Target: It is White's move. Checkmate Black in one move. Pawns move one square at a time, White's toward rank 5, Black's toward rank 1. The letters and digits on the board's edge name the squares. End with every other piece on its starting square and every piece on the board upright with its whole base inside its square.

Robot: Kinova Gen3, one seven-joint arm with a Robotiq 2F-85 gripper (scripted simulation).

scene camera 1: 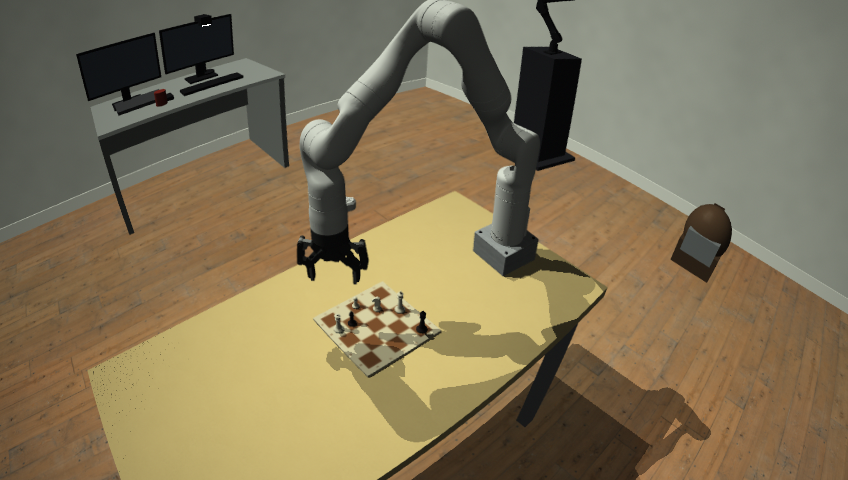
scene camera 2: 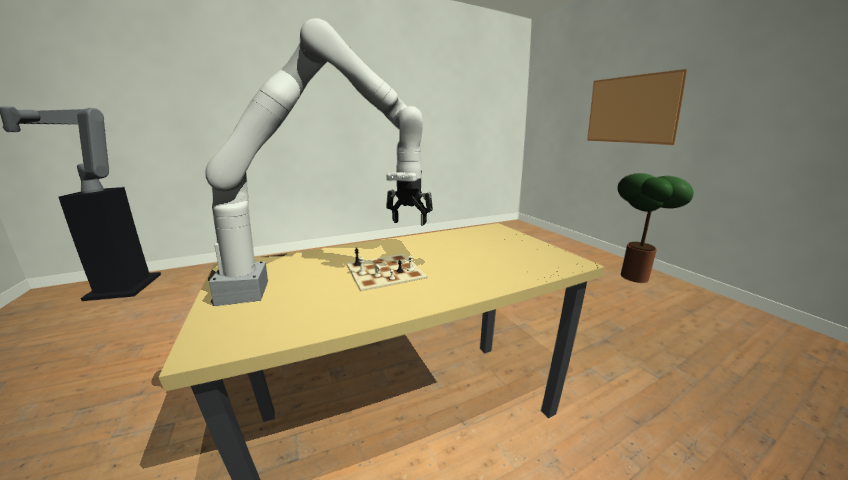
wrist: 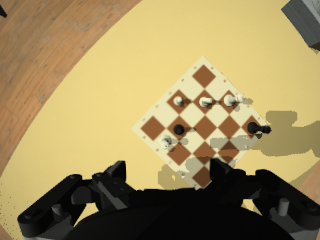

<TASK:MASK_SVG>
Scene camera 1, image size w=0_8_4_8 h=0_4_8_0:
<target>my gripper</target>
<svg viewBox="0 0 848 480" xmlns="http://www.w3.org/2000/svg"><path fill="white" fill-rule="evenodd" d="M365 240L360 239L359 242L351 242L348 226L344 231L329 236L319 235L310 228L312 241L305 239L303 235L298 240L297 264L305 265L308 278L311 278L311 281L315 281L315 264L320 259L327 262L341 261L353 270L353 284L357 285L361 277L360 270L367 270L369 263ZM310 246L314 252L312 252L309 257L306 257L305 250L308 246Z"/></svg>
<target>chessboard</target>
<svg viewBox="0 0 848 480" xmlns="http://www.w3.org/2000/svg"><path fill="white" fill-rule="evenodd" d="M383 281L354 296L358 298L357 302L360 305L358 309L352 308L354 303L352 297L313 318L328 337L367 377L393 363L441 332L436 325L426 318L425 326L427 327L427 332L418 333L416 328L420 324L420 312L402 299L405 312L402 314L396 313L397 293ZM337 313L340 314L340 322L344 327L342 333L334 331L334 326L336 326L334 315ZM350 311L354 313L354 320L357 322L357 325L354 327L348 325ZM379 296L382 310L375 312L372 299Z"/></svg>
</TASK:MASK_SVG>
